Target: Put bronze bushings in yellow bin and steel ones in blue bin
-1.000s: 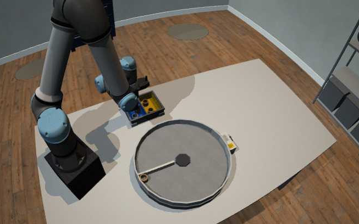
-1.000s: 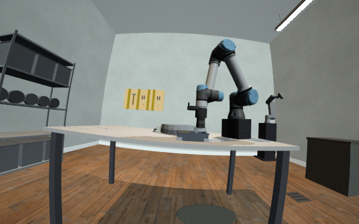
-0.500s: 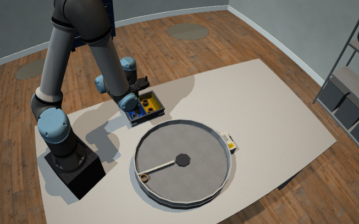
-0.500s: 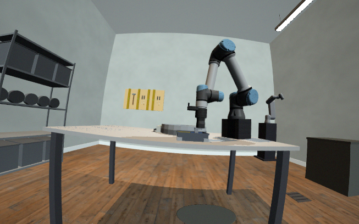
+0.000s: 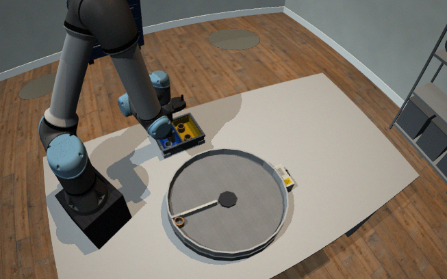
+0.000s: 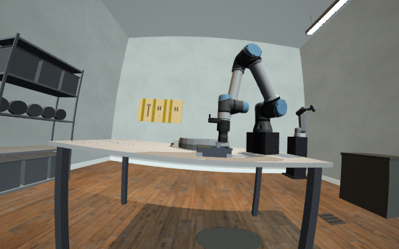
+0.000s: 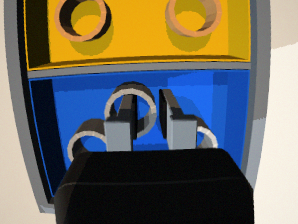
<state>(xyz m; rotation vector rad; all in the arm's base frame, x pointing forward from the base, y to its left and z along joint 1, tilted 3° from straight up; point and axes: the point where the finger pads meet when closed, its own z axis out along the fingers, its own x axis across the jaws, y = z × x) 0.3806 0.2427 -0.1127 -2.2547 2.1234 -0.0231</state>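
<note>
My gripper is now 30 mm short of the bin and 10 mm to the right of it. The rest, counted from my hand: round grey turntable (370 mm to the right, 80 mm ahead, 20 mm above).
</note>
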